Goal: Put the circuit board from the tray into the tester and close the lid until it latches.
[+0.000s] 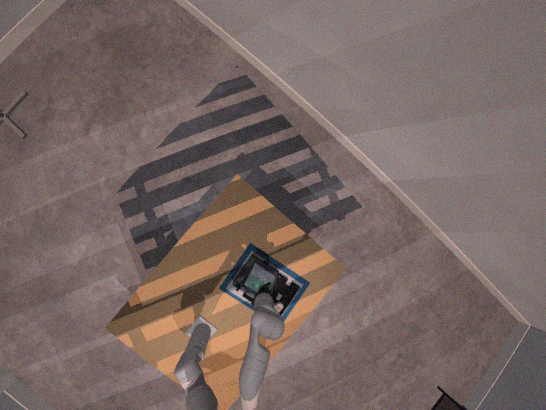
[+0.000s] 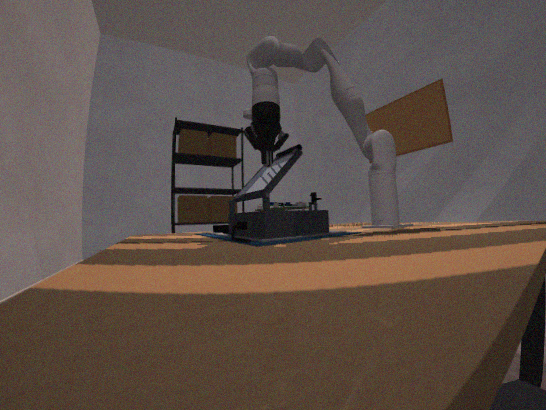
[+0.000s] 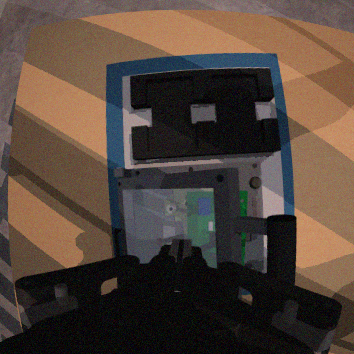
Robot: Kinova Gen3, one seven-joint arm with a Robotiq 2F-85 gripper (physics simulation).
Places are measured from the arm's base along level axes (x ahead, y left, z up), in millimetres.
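Pixels of known places: gripper, fingertip midpoint: (image 1: 261,287) (image 2: 267,166) (image 3: 181,251); arm's base, link origin: (image 1: 202,331) (image 2: 385,224).
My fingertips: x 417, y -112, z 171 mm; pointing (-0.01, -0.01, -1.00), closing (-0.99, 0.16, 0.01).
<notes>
Ahead of a thing's pixels: the offset from my fingertips to its top centre. "pt": to the spot under its first point. Level surfaces: height alone.
The dark tester {pt dx +2, dy +91, dz -119 mm} (image 1: 245,270) (image 2: 295,223) stands on the blue-edged mat. Its lid (image 2: 257,182) (image 3: 227,200) is tilted up partway, with a clear window and a dark bar {pt dx -48, dy +38, dz +41 mm} (image 2: 290,150) (image 3: 281,250) at its raised edge. The green circuit board {dx -37, dy +20, dz -89 mm} (image 2: 287,205) (image 3: 243,200) lies on the tester base under the lid; part shows through the window. The black tray {pt dx +24, dy -163, dz -160 mm} (image 1: 287,287) (image 3: 170,120) beside the tester has no board in it. My gripper (image 2: 267,161) (image 3: 181,251) is shut and empty, fingertips down at the lid's upper face; whether they touch it is unclear.
The blue-edged mat {dz -176 mm} (image 2: 260,243) (image 3: 115,140) lies under the tester and tray on the wooden table {dz -179 mm} (image 1: 240,200). A small dark post {dx -88, dy +79, dz -71 mm} (image 2: 314,197) rises from the tester's end away from the hinge. A shelf rack (image 2: 174,175) stands behind. The arm's base (image 2: 384,200) is at the right.
</notes>
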